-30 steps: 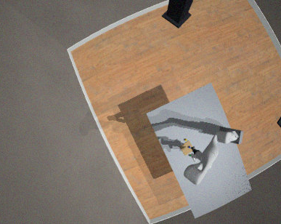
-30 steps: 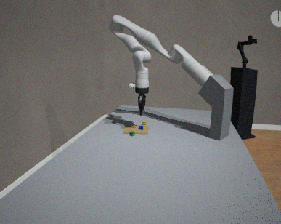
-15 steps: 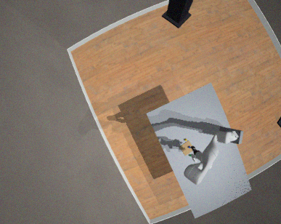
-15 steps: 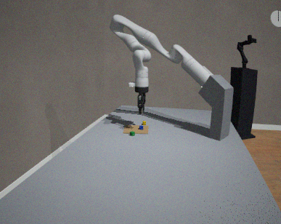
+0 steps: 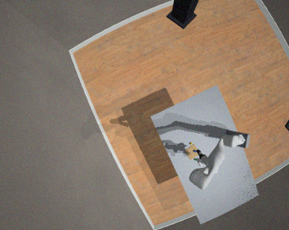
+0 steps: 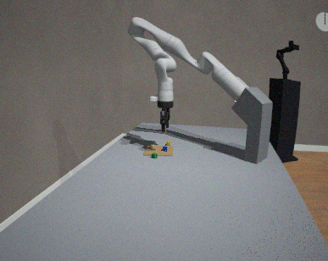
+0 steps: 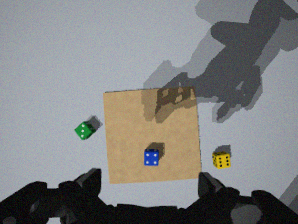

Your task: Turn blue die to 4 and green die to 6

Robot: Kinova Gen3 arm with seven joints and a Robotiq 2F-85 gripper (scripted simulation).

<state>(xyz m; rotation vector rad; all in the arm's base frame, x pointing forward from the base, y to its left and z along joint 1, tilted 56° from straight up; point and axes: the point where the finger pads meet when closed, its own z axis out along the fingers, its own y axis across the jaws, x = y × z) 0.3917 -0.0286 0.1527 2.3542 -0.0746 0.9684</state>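
My gripper is now 70 mm short of the green die, 80 mm to the right of it and 100 mm above it. Round my hand: blue die 100 mm below; then tan mat 30 mm ahead, 10 mm to the right, 110 mm below; then yellow die 40 mm behind, 100 mm to the right, 100 mm below.
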